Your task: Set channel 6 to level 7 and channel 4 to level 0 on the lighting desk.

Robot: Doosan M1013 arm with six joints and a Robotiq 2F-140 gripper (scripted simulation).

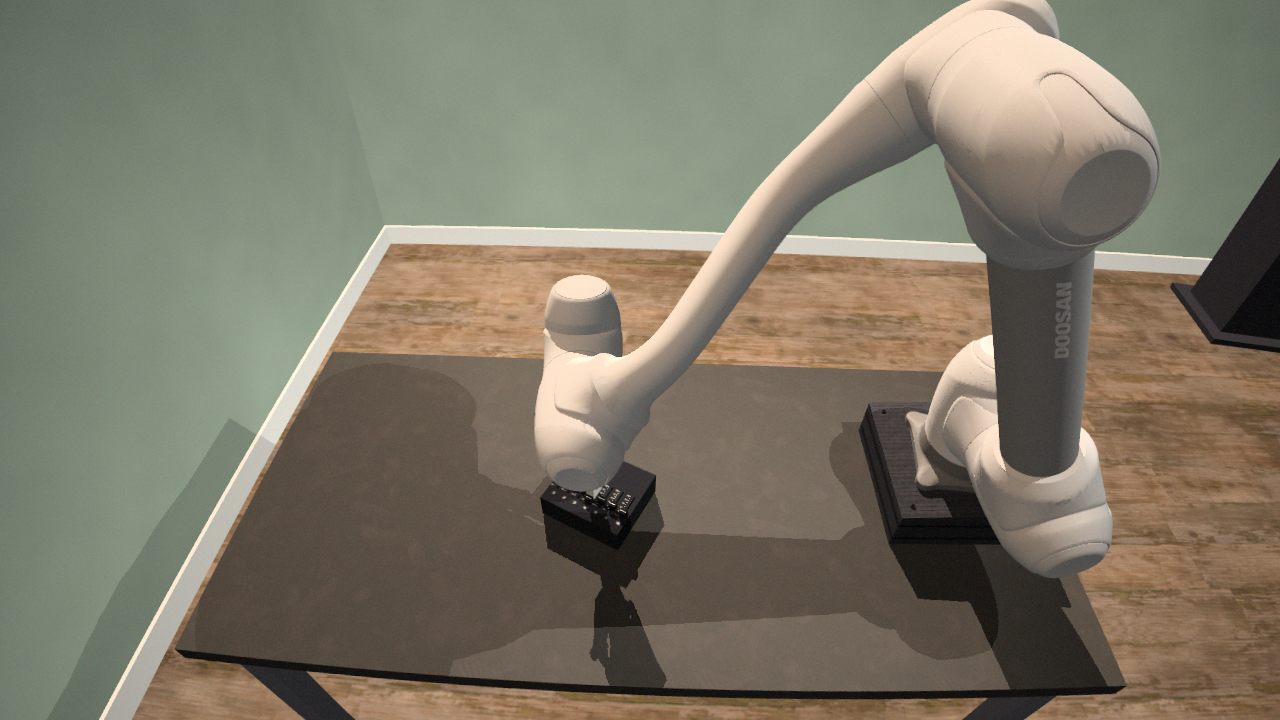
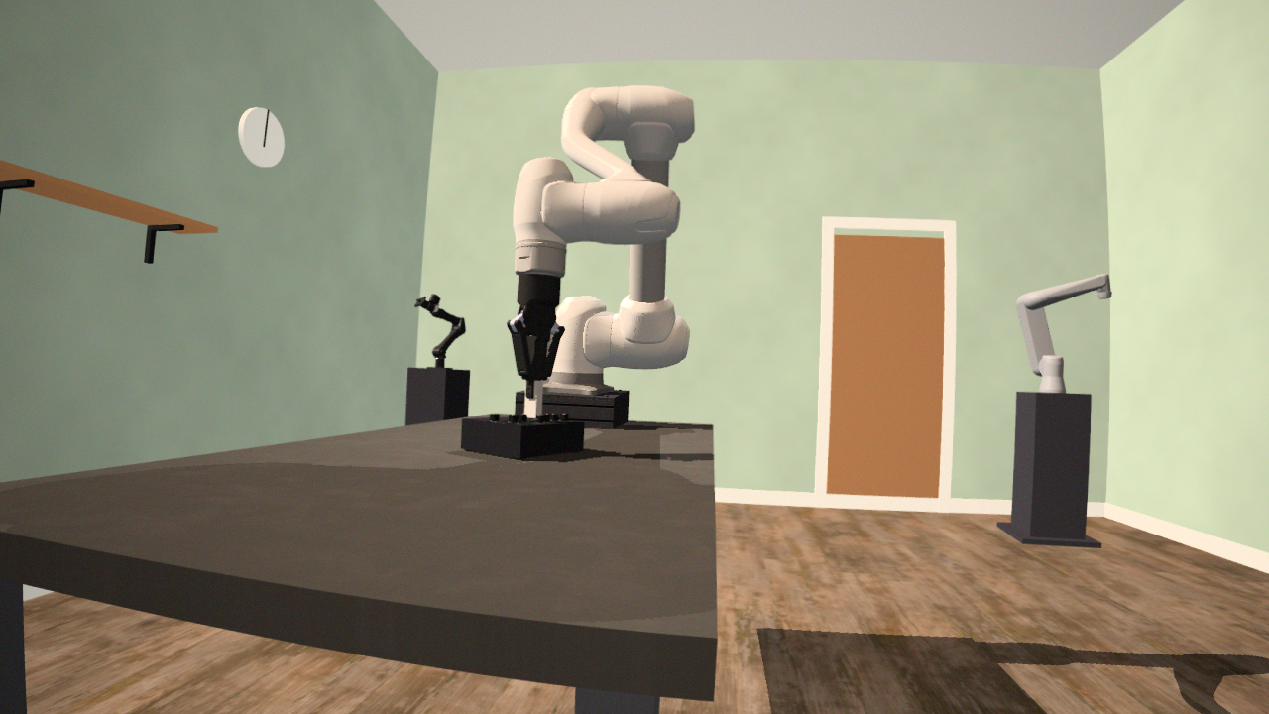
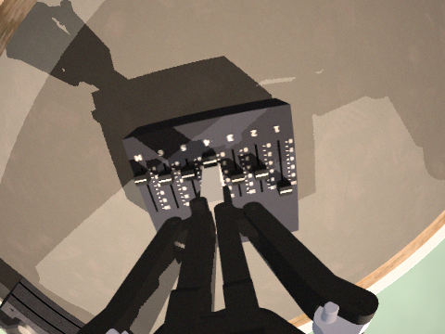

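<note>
Right now my hand is 3 cm above the channel 4 fader knob, 2 cm to the right of it and 1 cm short of it. The rest, counted from my hand: channel 6 fader knob (4 cm behind, 3 cm below, 2 cm to the left).
</note>
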